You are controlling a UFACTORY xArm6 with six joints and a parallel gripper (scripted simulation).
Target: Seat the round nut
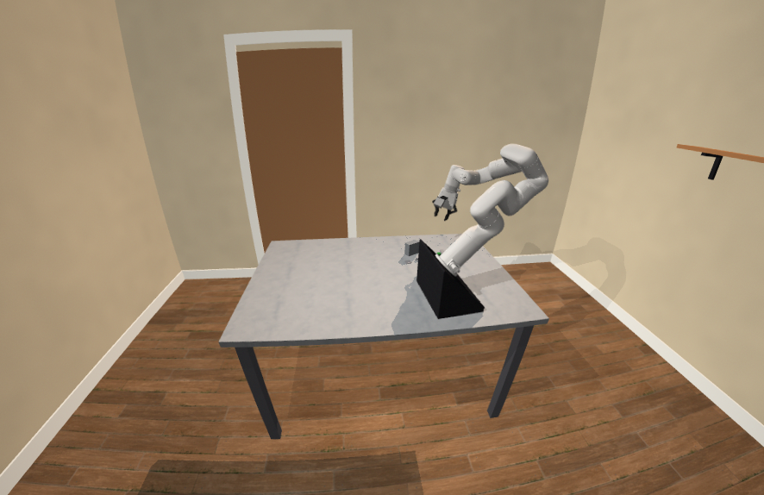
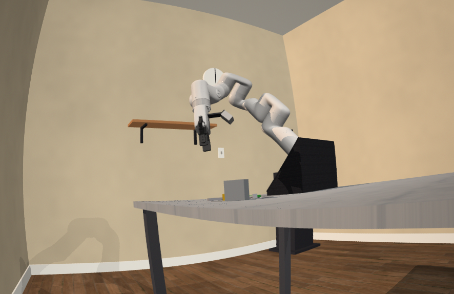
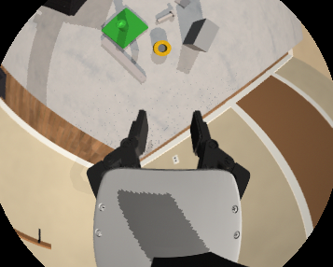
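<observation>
Now: hand 40 mm past the peg, 70 mm to the right of it and 210 mm above it. From my hand the other things lie so: flat grey bar: 90 mm behind, 10 mm to the right, 210 mm below; grey block: 20 mm behind, 160 mm to the left, 180 mm below.
</observation>
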